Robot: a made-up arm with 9 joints.
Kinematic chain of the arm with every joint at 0, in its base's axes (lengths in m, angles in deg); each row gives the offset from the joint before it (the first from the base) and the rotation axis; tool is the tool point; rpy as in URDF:
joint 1: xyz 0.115 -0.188 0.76 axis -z
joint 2: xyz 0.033 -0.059 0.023 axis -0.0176 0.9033 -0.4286
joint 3: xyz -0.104 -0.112 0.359 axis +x
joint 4: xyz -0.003 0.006 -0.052 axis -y
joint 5: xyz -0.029 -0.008 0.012 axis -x
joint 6: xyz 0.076 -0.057 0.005 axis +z
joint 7: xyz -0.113 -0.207 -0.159 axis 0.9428 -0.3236 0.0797
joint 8: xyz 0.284 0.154 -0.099 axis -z
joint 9: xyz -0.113 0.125 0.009 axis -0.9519 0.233 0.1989
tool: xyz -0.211 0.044 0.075 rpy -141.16 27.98 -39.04
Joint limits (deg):
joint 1: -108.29..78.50
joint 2: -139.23..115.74
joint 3: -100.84..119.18
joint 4: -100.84..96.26
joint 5: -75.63..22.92
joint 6: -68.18..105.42
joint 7: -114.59..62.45
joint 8: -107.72..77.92
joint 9: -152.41..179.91
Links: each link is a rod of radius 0.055 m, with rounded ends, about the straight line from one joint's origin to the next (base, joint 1, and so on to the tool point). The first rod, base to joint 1, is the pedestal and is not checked.
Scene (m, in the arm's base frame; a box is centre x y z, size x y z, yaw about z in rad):
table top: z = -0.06
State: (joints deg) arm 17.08 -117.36 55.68 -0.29 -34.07 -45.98 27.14 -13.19 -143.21
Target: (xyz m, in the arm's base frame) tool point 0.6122 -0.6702 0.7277
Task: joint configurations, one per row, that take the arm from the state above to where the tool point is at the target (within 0.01 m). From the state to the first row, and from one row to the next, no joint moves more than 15 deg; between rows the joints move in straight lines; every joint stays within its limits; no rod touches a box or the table.
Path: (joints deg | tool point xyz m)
1: 10.08 -121.73 45.12 -7.23 -26.53 -44.42 22.88 -26.64 -142.85 | -0.0620 -0.4449 0.4548
2: 3.07 -126.11 34.55 -14.17 -19.00 -42.86 18.62 -40.10 -142.49 | 0.1494 -0.4652 0.4507
3: -3.93 -130.48 23.99 -21.11 -11.46 -41.30 14.36 -53.55 -142.12 | 0.3507 -0.5077 0.5156
4: -10.94 -134.86 13.42 -28.05 -3.92 -39.74 10.10 -67.00 -141.76 | 0.5093 -0.5770 0.6210
5: -17.94 -139.23 2.86 -35.00 3.62 -38.18 5.84 -80.45 -141.40 | 0.6122 -0.6702 0.7277

